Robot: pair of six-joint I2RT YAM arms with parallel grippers.
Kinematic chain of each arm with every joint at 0, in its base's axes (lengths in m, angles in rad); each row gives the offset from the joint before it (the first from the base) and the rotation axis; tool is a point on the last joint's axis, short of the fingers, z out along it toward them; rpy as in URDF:
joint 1: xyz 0 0 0.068 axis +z
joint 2: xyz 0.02 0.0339 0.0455 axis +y
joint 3: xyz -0.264 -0.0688 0 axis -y
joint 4: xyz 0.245 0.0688 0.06 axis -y
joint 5: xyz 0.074 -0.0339 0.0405 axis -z
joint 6: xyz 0.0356 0 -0.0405 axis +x
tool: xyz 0 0 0 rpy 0 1.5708 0
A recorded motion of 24 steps. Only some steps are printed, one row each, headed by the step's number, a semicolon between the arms.
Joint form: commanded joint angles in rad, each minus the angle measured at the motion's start. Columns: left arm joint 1, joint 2, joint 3, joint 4, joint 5, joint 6; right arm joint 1, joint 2, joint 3, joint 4, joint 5, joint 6.
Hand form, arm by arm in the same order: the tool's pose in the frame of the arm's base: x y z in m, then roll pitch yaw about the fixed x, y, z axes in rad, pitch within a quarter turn. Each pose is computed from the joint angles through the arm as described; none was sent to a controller.
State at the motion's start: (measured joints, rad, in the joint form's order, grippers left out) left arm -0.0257 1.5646 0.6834 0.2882 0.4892 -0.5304; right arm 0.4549 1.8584 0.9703 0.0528 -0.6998 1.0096
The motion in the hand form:
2: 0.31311 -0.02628 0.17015 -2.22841 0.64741 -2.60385; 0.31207 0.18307 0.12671 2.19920 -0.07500 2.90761
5: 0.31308 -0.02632 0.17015 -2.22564 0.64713 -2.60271; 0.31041 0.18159 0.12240 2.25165 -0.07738 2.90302
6: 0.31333 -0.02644 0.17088 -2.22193 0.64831 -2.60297; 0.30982 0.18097 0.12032 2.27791 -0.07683 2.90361
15: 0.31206 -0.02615 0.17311 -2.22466 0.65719 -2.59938; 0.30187 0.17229 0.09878 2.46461 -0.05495 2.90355
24: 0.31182 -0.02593 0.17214 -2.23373 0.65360 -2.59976; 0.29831 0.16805 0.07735 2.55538 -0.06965 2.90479
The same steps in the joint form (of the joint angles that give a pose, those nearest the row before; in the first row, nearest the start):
2: -0.0049 0.0153 0.0237 0.0000 -0.0015 0.0229; 0.0120 0.0262 -0.0138 -0.0012 -0.0034 -0.0066
5: -0.0049 0.0154 0.0230 0.0025 0.0001 0.0213; 0.0127 0.0326 -0.0065 -0.0564 0.0275 -0.0359
6: -0.0049 0.0146 0.0245 0.0029 0.0031 0.0211; 0.0131 0.0370 -0.0011 -0.0847 0.0426 -0.0533
15: -0.0049 0.0032 0.0222 -0.0014 -0.0049 0.0241; 0.0120 0.0727 -0.0047 -0.2108 0.1706 -0.1622
24: -0.0049 0.0042 0.0219 -0.0073 -0.0114 0.0248; 0.0103 0.1289 -0.0108 -0.2357 0.2220 -0.1979

